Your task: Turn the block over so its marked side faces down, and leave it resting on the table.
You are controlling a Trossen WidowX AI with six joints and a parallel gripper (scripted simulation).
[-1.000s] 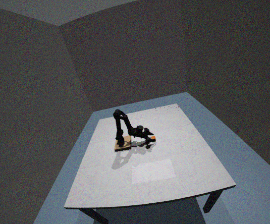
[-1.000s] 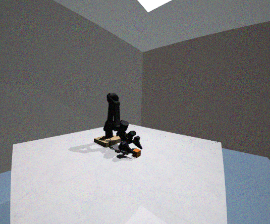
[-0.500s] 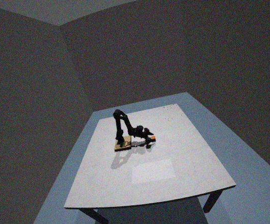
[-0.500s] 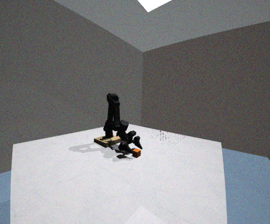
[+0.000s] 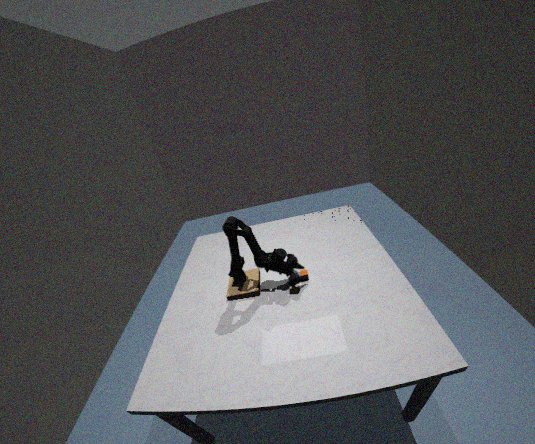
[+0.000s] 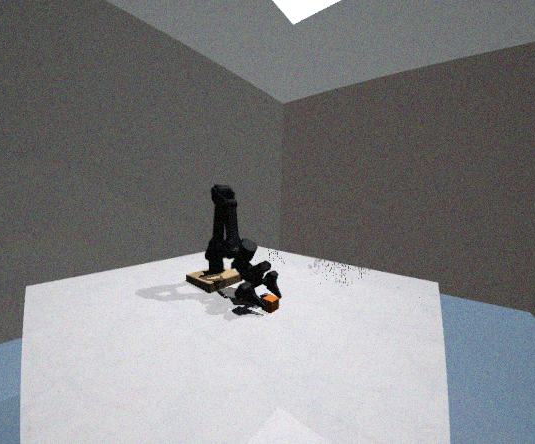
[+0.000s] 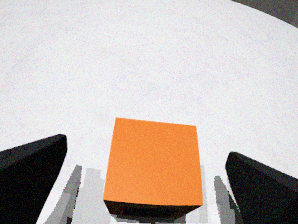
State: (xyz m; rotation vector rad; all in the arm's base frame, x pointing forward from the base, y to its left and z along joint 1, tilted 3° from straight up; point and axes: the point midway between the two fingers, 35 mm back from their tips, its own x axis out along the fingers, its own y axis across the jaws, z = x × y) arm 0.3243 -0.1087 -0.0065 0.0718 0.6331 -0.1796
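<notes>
Right now the orange block is 20 mm behind my gripper tip and 10 mm below it.
</notes>
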